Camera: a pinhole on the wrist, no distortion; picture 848 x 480 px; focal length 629.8 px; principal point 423.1 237.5 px. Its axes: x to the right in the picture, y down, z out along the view. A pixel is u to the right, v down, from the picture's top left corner.
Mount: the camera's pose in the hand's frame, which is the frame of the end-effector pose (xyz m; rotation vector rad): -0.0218 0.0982 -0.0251 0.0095 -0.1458 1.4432
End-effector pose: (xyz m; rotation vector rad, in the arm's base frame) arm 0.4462 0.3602 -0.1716 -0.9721 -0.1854 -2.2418
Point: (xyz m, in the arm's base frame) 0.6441 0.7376 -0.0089
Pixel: 58 370
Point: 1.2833 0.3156 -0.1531
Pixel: outside the picture
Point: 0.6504 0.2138 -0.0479
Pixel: outside the picture
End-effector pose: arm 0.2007 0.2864 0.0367 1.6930 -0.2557 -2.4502
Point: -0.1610 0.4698 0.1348
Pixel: 104 111
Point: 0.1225 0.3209 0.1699
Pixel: 48 444
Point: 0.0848 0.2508 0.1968
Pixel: 360 416
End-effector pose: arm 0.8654 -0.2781 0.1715 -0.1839 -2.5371 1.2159
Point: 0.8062 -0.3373 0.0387
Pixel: 388 50
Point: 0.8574 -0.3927 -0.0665
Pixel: 509 325
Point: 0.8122 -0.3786 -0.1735
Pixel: 700 279
